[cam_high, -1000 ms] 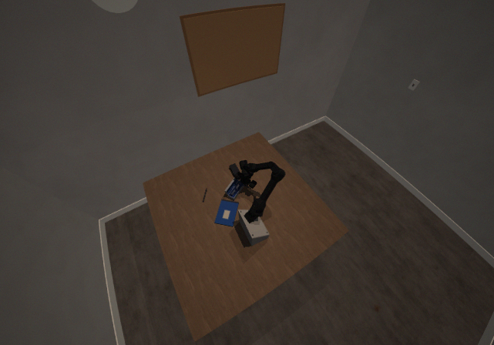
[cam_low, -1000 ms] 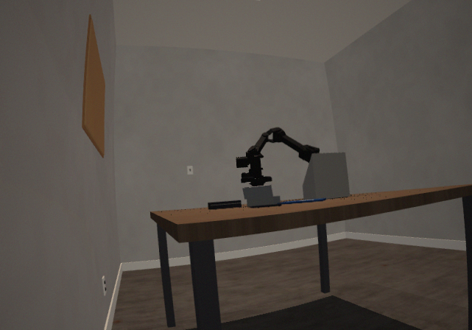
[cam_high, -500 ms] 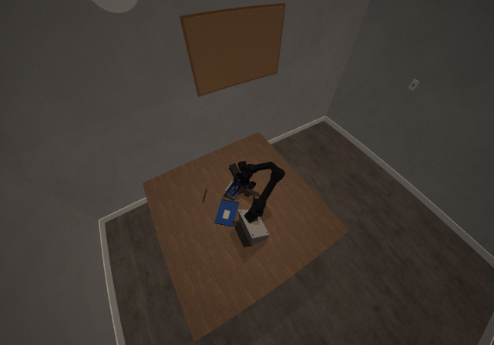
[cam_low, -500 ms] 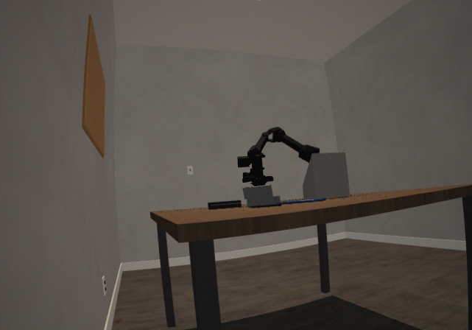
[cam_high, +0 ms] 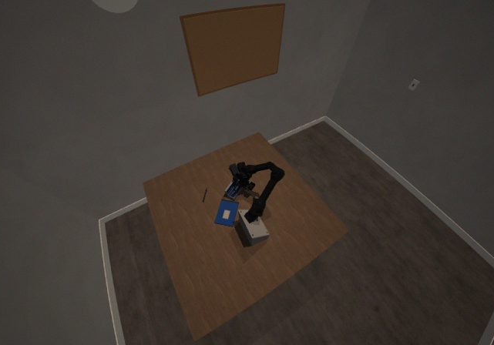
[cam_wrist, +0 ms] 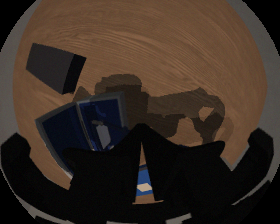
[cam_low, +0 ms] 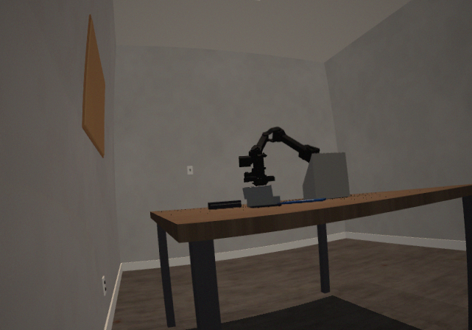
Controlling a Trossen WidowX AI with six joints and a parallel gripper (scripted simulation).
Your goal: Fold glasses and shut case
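The glasses lies 1 cm ahead of my hand, 4 cm to the left of it and 4 cm below it. Also, from my hand: glasses case (5 cm ahead, 7 cm to the left, 4 cm below); then dark block (19 cm ahead, 4 cm to the right, 7 cm below).
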